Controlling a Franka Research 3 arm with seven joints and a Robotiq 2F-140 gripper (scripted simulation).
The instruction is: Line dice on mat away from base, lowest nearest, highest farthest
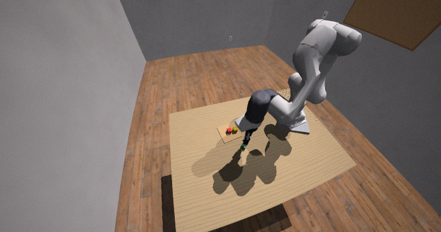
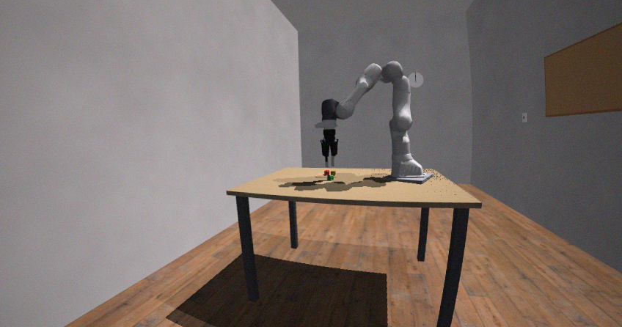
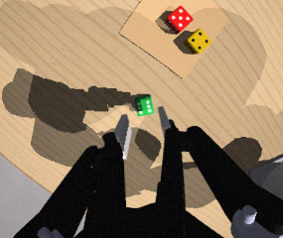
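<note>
My hand is 100 mm above the green die. Round my hand: yellow die: 30 mm ahead, 140 mm to the right, 100 mm below; red die: 70 mm ahead, 140 mm to the right, 100 mm below; tan mat: 70 mm ahead, 140 mm to the right, 110 mm below.
</note>
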